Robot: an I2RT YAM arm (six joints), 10 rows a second.
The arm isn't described. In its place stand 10 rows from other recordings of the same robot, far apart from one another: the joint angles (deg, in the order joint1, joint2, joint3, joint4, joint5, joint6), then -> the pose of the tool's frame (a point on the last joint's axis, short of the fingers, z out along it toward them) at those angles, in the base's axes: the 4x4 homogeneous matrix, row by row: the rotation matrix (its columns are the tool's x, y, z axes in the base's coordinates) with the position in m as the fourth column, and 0 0 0 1 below.
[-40.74, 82.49, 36.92, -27.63, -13.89, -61.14] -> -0.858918, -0.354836, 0.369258, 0.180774; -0.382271, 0.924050, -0.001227, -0.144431; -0.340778, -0.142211, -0.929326, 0.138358; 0, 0, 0, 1
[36.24, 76.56, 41.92, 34.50, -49.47, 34.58] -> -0.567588, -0.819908, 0.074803, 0.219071; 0.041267, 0.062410, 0.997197, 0.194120; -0.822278, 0.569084, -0.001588, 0.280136; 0, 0, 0, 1
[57.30, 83.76, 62.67, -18.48, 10.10, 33.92] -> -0.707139, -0.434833, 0.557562, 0.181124; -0.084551, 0.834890, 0.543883, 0.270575; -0.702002, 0.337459, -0.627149, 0.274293; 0, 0, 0, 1
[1.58, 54.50, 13.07, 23.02, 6.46, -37.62] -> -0.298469, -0.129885, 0.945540, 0.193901; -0.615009, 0.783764, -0.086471, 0.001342; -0.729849, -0.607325, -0.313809, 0.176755; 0, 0, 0, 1
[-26.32, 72.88, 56.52, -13.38, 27.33, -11.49] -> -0.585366, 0.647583, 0.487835, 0.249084; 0.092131, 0.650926, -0.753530, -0.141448; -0.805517, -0.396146, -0.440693, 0.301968; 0, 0, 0, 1
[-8.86, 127.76, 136.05, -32.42, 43.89, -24.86] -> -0.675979, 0.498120, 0.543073, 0.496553; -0.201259, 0.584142, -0.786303, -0.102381; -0.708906, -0.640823, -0.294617, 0.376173; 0, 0, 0, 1
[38.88, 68.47, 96.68, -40.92, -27.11, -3.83] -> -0.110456, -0.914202, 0.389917, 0.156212; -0.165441, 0.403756, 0.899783, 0.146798; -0.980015, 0.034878, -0.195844, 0.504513; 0, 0, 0, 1
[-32.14, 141.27, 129.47, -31.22, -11.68, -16.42] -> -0.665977, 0.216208, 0.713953, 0.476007; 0.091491, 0.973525, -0.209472, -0.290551; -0.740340, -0.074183, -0.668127, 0.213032; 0, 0, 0, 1
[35.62, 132.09, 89.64, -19.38, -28.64, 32.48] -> -0.977783, -0.201537, 0.057656, 0.370431; -0.120760, 0.766381, 0.630933, 0.286389; -0.171343, 0.609953, -0.773692, 0.095546; 0, 0, 0, 1
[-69.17, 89.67, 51.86, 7.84, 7.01, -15.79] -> -0.433590, 0.880488, 0.191680, 0.118100; 0.380127, 0.371583, -0.847012, -0.322629; -0.817009, -0.294393, -0.495812, 0.220087; 0, 0, 0, 1
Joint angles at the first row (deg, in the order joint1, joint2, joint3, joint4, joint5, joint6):
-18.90, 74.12, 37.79, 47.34, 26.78, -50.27
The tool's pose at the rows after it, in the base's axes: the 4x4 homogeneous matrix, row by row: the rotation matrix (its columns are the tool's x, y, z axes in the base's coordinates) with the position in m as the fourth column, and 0 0 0 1 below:
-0.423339, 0.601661, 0.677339, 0.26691; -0.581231, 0.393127, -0.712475, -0.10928; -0.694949, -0.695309, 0.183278, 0.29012; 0, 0, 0, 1
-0.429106, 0.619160, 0.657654, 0.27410; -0.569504, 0.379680, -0.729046, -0.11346; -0.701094, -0.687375, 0.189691, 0.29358; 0, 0, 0, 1
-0.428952, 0.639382, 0.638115, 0.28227; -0.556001, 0.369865, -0.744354, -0.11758; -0.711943, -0.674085, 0.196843, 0.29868; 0, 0, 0, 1
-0.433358, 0.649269, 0.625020, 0.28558; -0.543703, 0.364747, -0.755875, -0.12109; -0.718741, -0.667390, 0.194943, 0.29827; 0, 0, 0, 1
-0.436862, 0.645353, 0.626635, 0.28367; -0.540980, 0.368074, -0.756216, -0.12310; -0.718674, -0.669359, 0.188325, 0.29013; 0, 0, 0, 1
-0.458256, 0.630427, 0.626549, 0.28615; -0.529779, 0.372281, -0.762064, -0.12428; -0.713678, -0.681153, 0.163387, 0.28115; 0, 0, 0, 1
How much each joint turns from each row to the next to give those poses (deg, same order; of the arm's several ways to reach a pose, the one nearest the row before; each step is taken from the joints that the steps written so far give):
-0.17, 1.20, 0.29, 1.76, 0.10, -0.17
-0.17, 1.93, 2.03, 0.46, 1.26, 0.08
-0.10, 1.94, 2.49, 0.09, 1.27, 0.43
-0.34, 1.13, 0.83, 0.26, 0.67, 0.44
-0.52, 0.46, -1.43, 1.37, -0.52, 0.28
-0.01, 1.22, -0.52, 0.10, 0.35, 0.08

